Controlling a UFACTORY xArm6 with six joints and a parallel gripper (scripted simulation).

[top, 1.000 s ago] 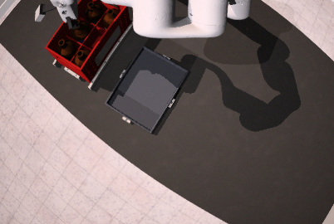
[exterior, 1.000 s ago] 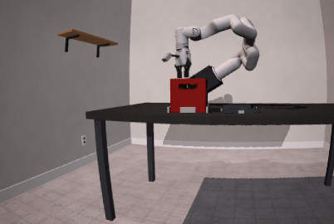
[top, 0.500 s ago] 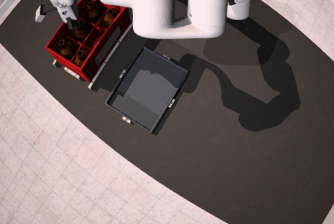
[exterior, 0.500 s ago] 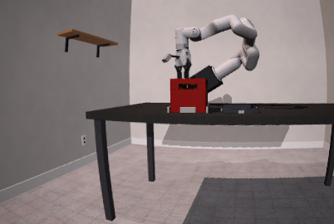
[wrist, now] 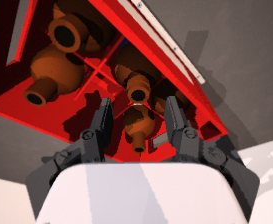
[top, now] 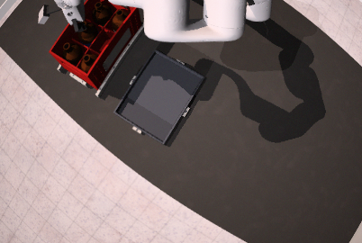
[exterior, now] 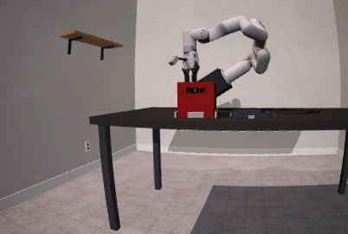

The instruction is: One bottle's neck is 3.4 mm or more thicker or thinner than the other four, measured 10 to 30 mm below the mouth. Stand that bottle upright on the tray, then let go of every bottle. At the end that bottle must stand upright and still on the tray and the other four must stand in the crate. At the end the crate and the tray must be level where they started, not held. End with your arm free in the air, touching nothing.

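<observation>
My hand is 110 mm above the red crate, 40 mm to the right of it and 10 mm past it. From my hand the other things lie so: dark flat tray: 330 mm to the left, 190 mm below, 30 mm behind.
</observation>
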